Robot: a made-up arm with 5 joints.
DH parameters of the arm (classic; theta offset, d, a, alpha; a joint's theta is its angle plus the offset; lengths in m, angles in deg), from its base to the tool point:
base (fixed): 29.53 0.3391 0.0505 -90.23
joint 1: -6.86 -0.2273 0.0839 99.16
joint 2: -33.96 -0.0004 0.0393 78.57
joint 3: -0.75 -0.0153 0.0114 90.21
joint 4: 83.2 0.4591 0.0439 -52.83
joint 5: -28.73 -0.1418 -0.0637 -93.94
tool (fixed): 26.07 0.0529 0 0
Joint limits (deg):
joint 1: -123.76..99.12
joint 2: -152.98..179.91
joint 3: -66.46..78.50
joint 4: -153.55..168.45
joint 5: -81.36..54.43
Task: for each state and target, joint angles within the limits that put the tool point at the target. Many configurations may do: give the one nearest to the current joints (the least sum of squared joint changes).
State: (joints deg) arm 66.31 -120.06 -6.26 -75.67 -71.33
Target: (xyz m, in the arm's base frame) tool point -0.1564 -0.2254 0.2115
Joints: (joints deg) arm 62.21 -151.04 -3.77 -47.61 -64.30
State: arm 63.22 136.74 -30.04 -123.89 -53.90
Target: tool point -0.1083 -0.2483 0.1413
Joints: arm 63.47 132.75 -10.57 -116.87 -55.64
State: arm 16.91 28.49 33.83 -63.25 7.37
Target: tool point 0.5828 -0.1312 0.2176
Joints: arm 4.56 -10.05 66.75 -50.96 22.38
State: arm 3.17 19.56 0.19 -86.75 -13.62
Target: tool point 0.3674 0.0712 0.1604
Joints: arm -18.97 50.23 9.84 -91.84 -16.39
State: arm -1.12 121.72 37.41 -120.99 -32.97
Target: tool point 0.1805 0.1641 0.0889
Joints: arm 15.73 76.50 33.48 -111.13 -65.94
